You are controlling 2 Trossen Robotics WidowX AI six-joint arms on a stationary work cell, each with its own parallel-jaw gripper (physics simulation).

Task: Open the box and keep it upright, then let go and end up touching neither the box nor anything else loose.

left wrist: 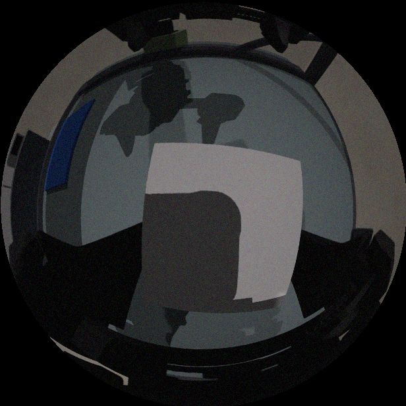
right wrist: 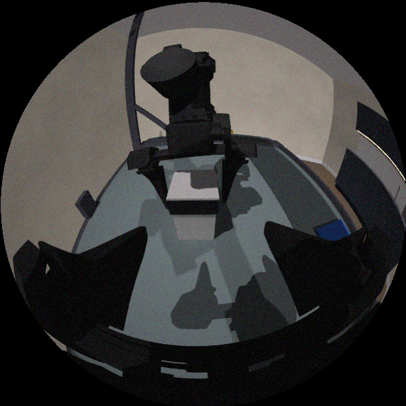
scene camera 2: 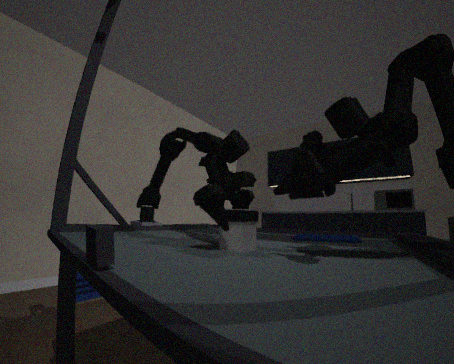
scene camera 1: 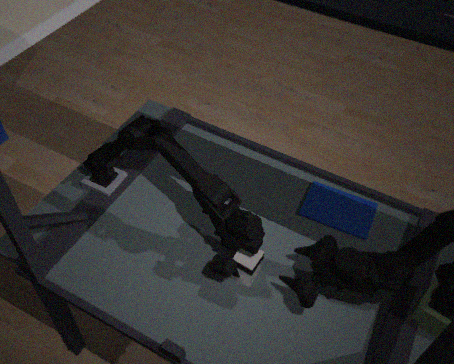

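Where they show: left gripper, fingertip midpoint: (scene camera 2: 238, 228) (scene camera 1: 245, 263); right gripper, fingertip midpoint: (scene camera 2: 282, 195) (scene camera 1: 287, 263); left arm's base at its link origin: (scene camera 2: 146, 221) (scene camera 1: 104, 177); right arm's base at its link origin: (scene camera 1: 446, 304).
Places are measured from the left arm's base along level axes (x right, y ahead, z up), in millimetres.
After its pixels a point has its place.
A small white box (scene camera 1: 247, 278) {y 548, x 114, z 4 mm} (scene camera 2: 239, 239) {y 550, x 114, z -5 mm} (right wrist: 195, 227) stands upright on the table. Its lid (scene camera 1: 248, 259) {y 537, x 94, z 62 mm} (scene camera 2: 242, 216) {y 558, x 117, z 45 mm} (left wrist: 270, 200) (right wrist: 193, 206), white on top with a dark side band, sits level and appears shut. My left gripper (scene camera 2: 236, 215) (left wrist: 215, 228) is open, pointing down, with one finger on either side of the box; whether the fingers touch it I cannot tell. My right gripper (scene camera 1: 287, 263) {y 634, x 76, z 92 mm} (right wrist: 206, 230) is open and empty, above the table to the right of the box in scene camera 1, its fingers pointing toward the box and apart from it.
A flat blue panel (scene camera 1: 337, 210) {y 688, x -247, z -26 mm} (scene camera 2: 327, 239) {y 699, x -183, z -26 mm} (left wrist: 70, 145) (right wrist: 332, 229) lies near the table's far edge in scene camera 1. A dark block (scene camera 1: 172, 349) {y 475, x 372, z 22 mm} (scene camera 2: 100, 247) {y 498, x 374, z -2 mm} (right wrist: 86, 204) is fixed at the near edge. A green object (scene camera 1: 432, 320) {y 999, x 12, z 25 mm} (left wrist: 167, 41) shows by the right arm's base.
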